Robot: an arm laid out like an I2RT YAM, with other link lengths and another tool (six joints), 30 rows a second.
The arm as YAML. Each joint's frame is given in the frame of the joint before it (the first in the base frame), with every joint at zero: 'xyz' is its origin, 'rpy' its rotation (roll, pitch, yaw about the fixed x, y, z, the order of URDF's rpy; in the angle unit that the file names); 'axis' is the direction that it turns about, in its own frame. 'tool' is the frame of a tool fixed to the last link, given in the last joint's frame.
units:
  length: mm
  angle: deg
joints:
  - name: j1
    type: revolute
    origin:
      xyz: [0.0, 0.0, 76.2]
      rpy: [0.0, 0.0, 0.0]
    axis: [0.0, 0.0, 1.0]
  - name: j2
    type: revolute
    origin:
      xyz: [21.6, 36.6, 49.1]
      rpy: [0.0, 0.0, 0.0]
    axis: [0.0, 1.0, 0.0]
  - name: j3
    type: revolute
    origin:
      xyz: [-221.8, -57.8, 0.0]
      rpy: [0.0, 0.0, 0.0]
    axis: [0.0, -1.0, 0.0]
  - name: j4
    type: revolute
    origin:
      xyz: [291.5, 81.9, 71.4]
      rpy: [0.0, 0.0, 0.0]
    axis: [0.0, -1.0, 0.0]
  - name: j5
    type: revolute
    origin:
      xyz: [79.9, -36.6, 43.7]
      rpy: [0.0, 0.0, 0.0]
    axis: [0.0, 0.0, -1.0]
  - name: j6
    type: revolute
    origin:
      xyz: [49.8, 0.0, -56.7]
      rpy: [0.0, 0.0, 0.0]
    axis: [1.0, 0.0, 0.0]
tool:
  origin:
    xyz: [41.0, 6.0, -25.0]
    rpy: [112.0, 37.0, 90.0]
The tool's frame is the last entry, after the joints.
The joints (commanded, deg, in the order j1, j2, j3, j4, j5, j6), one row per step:
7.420, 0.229, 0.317, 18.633, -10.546, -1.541
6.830, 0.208, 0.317, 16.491, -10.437, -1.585
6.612, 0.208, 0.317, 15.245, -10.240, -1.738
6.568, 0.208, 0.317, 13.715, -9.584, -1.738
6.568, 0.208, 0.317, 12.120, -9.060, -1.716
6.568, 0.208, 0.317, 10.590, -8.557, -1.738
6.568, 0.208, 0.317, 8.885, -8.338, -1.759
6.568, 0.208, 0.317, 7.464, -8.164, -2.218
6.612, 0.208, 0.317, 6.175, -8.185, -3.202
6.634, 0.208, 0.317, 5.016, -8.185, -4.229
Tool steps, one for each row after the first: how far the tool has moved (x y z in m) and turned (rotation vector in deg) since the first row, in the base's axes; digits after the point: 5 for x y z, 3 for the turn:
0.00138, -0.00274, -0.00633, -0.270, 2.096, -0.707
0.00201, -0.00405, -0.01006, -0.502, 3.295, -1.157
0.00256, -0.00521, -0.01461, -0.509, 4.837, -1.830
0.00285, -0.00599, -0.01938, -0.558, 6.442, -2.330
0.00300, -0.00677, -0.02397, -0.658, 7.968, -2.825
0.00285, -0.00713, -0.02911, -0.862, 9.657, -3.048
0.00266, -0.00763, -0.03342, -1.452, 10.942, -3.325
0.00233, -0.00786, -0.03738, -2.569, 11.940, -3.470
0.00199, -0.00825, -0.04093, -3.706, 12.798, -3.646

